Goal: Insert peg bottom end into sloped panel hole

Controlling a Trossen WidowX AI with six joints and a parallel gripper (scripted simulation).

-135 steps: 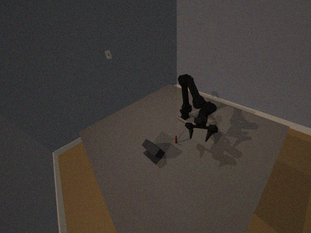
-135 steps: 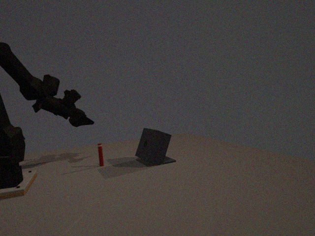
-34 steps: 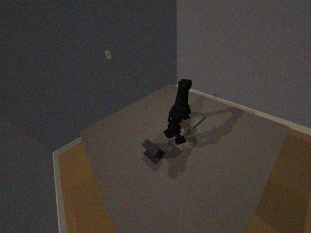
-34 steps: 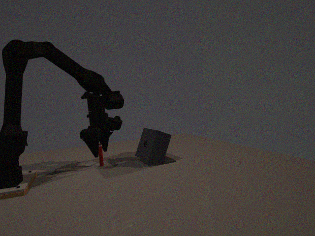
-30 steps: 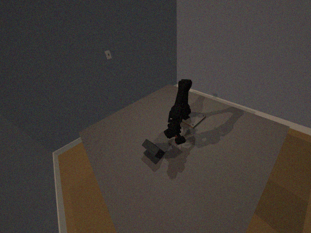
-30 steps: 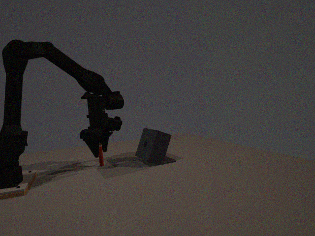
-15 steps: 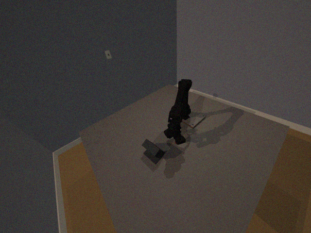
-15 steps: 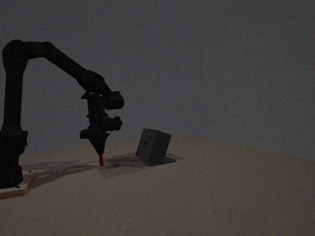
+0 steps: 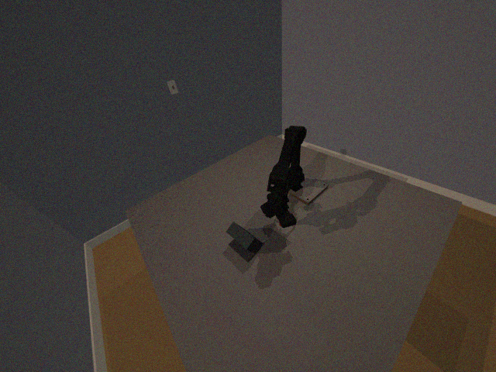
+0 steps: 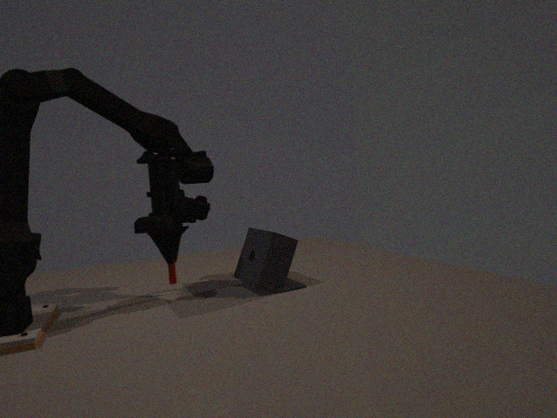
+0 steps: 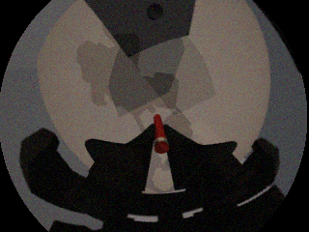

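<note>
The dark sloped panel lies 18 cm ahead of my gripper tip, 4 cm to the right of it and 1 cm below it. From my gripper tip the other things lie so: red peg 2 cm above.
</note>
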